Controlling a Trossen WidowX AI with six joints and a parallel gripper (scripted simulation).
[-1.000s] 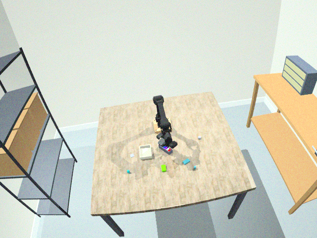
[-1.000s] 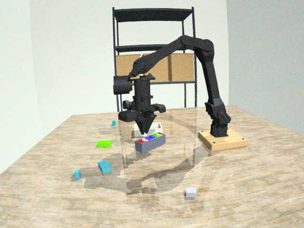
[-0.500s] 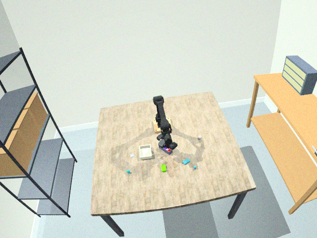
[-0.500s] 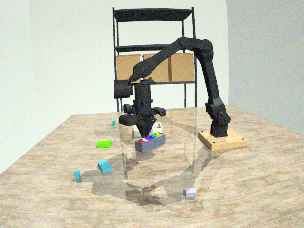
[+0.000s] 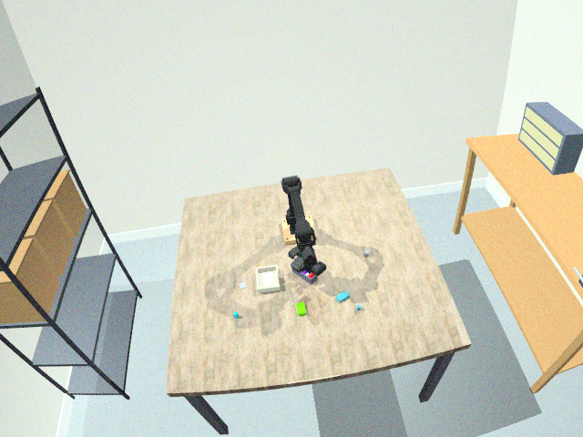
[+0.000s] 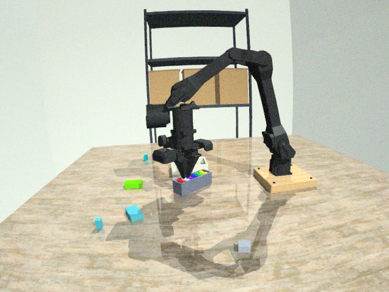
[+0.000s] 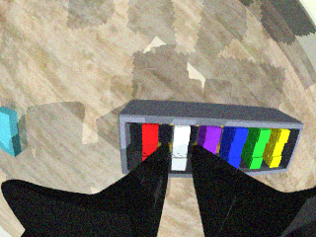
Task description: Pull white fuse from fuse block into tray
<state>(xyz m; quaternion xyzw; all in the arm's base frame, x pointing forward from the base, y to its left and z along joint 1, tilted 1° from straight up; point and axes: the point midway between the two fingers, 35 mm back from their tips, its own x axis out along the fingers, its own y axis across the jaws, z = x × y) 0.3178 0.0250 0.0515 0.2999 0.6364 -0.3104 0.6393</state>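
Right now my gripper tip is 2 cm above the white fuse. Also, from my gripper tip: red fuse 1 cm ahead, 1 cm to the left, 2 cm below; then grey cube 10 cm behind, 30 cm to the left, 3 cm below; then white tray 2 cm behind, 19 cm to the right, 4 cm below.
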